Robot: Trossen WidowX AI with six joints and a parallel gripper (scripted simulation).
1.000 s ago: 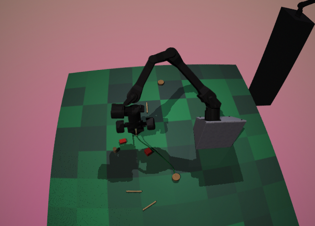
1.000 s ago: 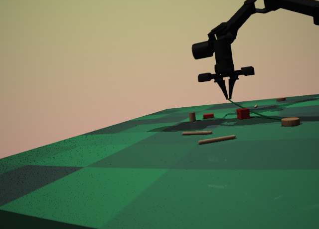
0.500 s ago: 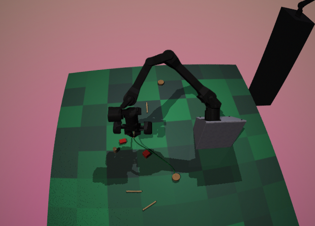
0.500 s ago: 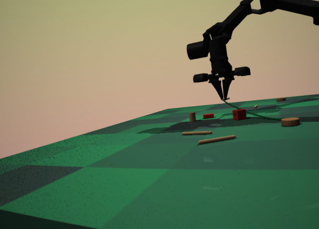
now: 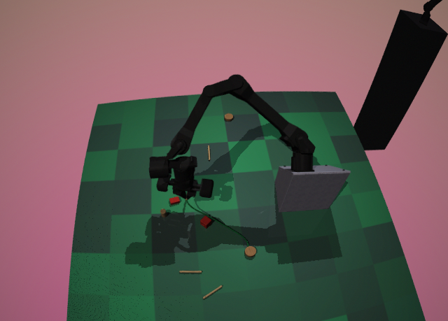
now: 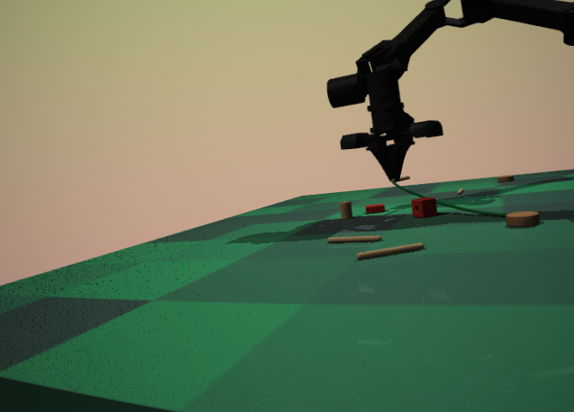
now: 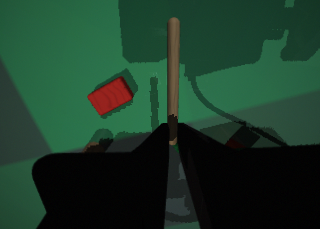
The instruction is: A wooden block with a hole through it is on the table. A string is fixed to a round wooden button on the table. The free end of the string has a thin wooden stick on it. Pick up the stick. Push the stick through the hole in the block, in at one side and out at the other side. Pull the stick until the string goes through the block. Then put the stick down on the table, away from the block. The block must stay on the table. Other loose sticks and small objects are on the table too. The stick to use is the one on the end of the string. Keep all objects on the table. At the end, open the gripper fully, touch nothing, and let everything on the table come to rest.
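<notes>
My gripper tip is 5 cm short of the flat red piece, 2 cm to the left of it and 5 cm above it. Also, from my gripper tip: wooden peg 9 cm ahead, 4 cm to the left, 4 cm below; round wooden button 21 cm behind, 20 cm to the left, 5 cm below; thin wooden stick 1 cm to the right.
</notes>
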